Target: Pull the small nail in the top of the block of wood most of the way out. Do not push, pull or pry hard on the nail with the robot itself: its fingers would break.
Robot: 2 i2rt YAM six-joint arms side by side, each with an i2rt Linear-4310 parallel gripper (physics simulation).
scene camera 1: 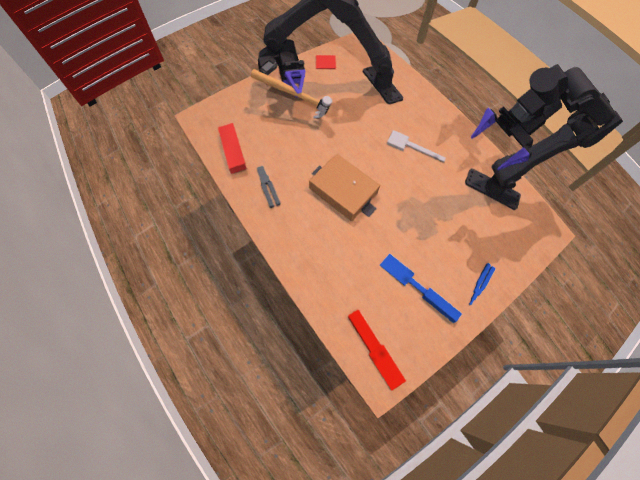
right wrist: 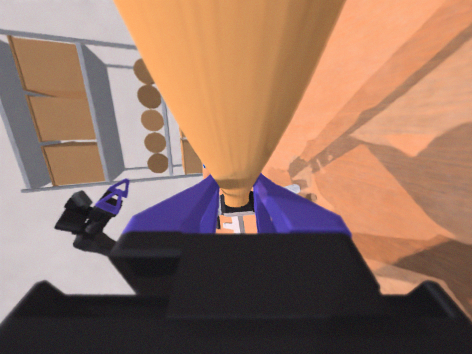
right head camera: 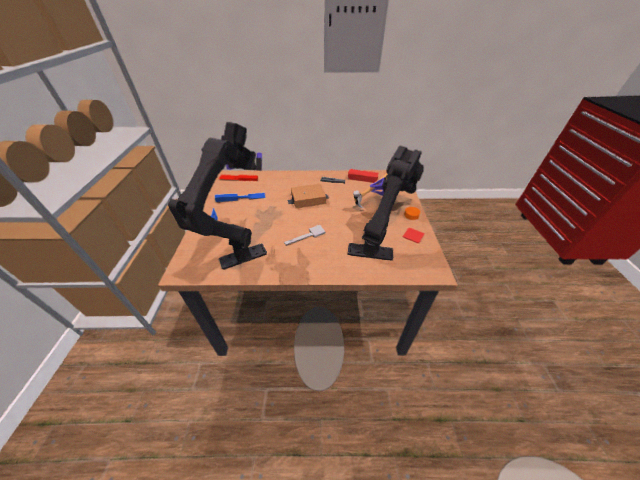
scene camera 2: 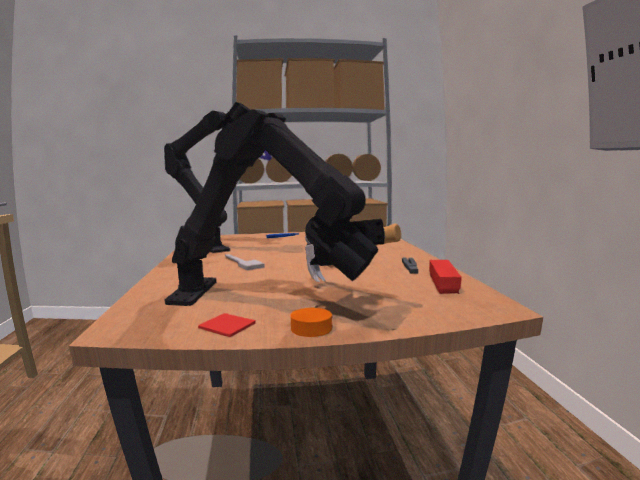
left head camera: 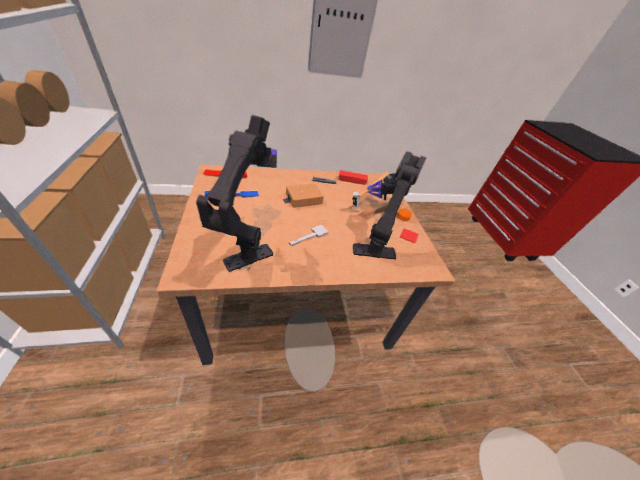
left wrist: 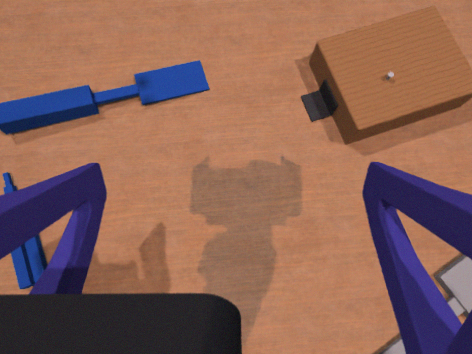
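Pixels of known places: left gripper, fingertip midpoint: (scene camera 1: 484, 153) (right wrist: 124, 184) (right head camera: 249, 164) (scene camera 2: 269, 158) (left wrist: 234, 177); right gripper, fingertip midpoint: (scene camera 1: 298, 95) (right wrist: 236, 177) (right head camera: 370, 188) (left head camera: 367, 189); left arm's base at its link origin: (scene camera 1: 492, 189) (right head camera: 243, 256) (scene camera 2: 213, 247) (left head camera: 248, 257); right arm's base at its link origin: (scene camera 1: 382, 84) (right head camera: 370, 252) (scene camera 2: 192, 292) (left head camera: 374, 251).
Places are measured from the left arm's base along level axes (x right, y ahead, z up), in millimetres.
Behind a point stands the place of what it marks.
The wood block (left head camera: 305, 195) {x 424, y 224, z 50 mm} (right head camera: 309, 196) {x 429, y 215, z 50 mm} (scene camera 1: 342, 187) {x 441, y 278, z 50 mm} (left wrist: 400, 65) {x 443, y 257, z 50 mm} lies on the table between dark brackets. The nail (scene camera 1: 354, 181) {x 417, y 249, z 62 mm} (left wrist: 390, 75) {x 415, y 249, z 61 mm} shows as a small pale head on its top. The claw hammer has a wooden handle (scene camera 1: 271, 82) {x 795, y 84, z 144 mm} (right wrist: 235, 90) (scene camera 2: 392, 233) {x 866, y 70, z 154 mm} and a metal head (left head camera: 356, 198) {x 609, y 36, z 99 mm} (right head camera: 357, 198) {x 610, y 34, z 93 mm} (scene camera 1: 323, 106) {x 618, y 62, z 97 mm}. My right gripper (scene camera 1: 298, 88) {x 707, y 64, z 107 mm} (right wrist: 236, 177) {x 707, y 64, z 107 mm} is shut on the handle and holds the hammer above the table, apart from the block. My left gripper (scene camera 1: 498, 144) (left wrist: 234, 177) {x 145, y 181, z 325 mm} is open and empty, high over the table beside the block.
Around the block lie a white-grey spatula-like tool (scene camera 1: 413, 146) {x 308, y -7, z 9 mm}, dark pliers (scene camera 1: 268, 187) {x 644, y 362, z 12 mm}, a red box (scene camera 1: 232, 148) {x 815, y 307, z 41 mm}, a blue tool (scene camera 1: 419, 287) {x 117, y 436, z 15 mm}, a red tool (scene camera 1: 376, 349) {x 153, y 643, z 10 mm} and blue tweezers (scene camera 1: 481, 283) {x -54, y 337, z 12 mm}. An orange disc (scene camera 2: 311, 321) {x 885, y -133, z 28 mm} and a red square (scene camera 2: 226, 324) {x 769, y -243, z 6 mm} lie near the right arm.
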